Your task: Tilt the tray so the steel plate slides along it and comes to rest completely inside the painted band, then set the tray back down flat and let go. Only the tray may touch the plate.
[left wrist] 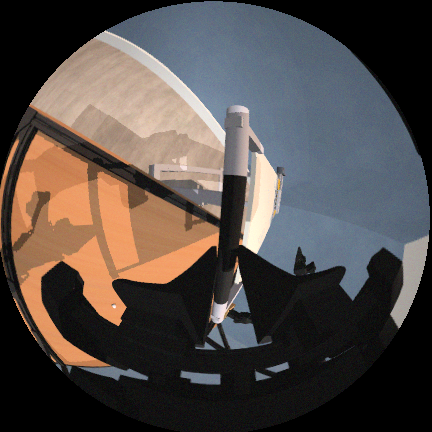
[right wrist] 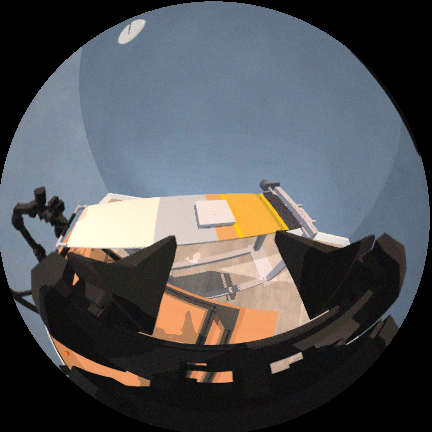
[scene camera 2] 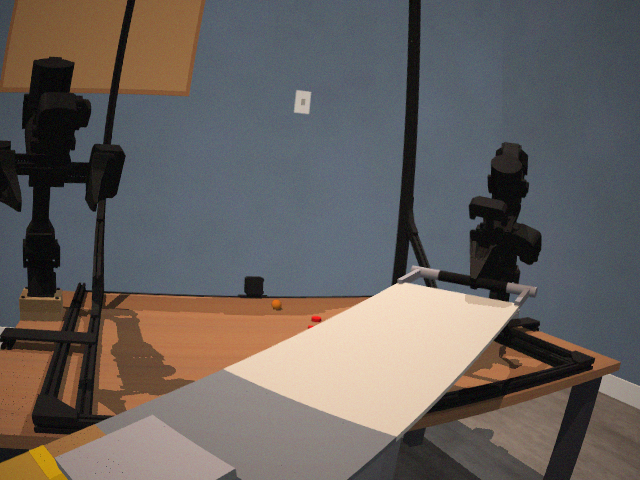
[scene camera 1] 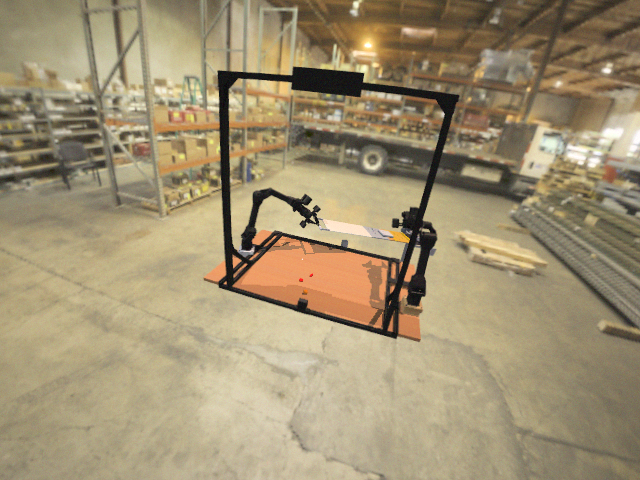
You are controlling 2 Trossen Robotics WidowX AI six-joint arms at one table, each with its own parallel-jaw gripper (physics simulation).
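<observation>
The long tray (scene camera 1: 346, 226) (scene camera 2: 361, 341) (left wrist: 262, 200) (right wrist: 120, 225) slopes, its cream handle end higher in scene camera 1. My left gripper (scene camera 1: 316, 221) (scene camera 2: 483, 280) (left wrist: 226, 249) is shut on the black grip of the tray handle (scene camera 2: 449, 277) (left wrist: 234, 200). The pale steel plate (scene camera 1: 385, 233) (scene camera 2: 144, 454) (right wrist: 214, 213) lies across the tray's grey stretch and orange strip. Its leading edge meets the near yellow line; most of it is outside the painted band (right wrist: 255, 212). My right gripper (scene camera 2: 56, 209) (right wrist: 226, 238) is open and empty, apart from tray and plate.
A dark strip (right wrist: 282, 210) and a grey end bar (right wrist: 295, 207) lie beyond the band. A black frame (scene camera 1: 223, 180) (scene camera 2: 408, 129) stands around the wooden table (scene camera 1: 336, 268) (scene camera 2: 206, 330). An orange ball (scene camera 2: 276, 304) and red pieces (scene camera 2: 316, 318) lie on the table.
</observation>
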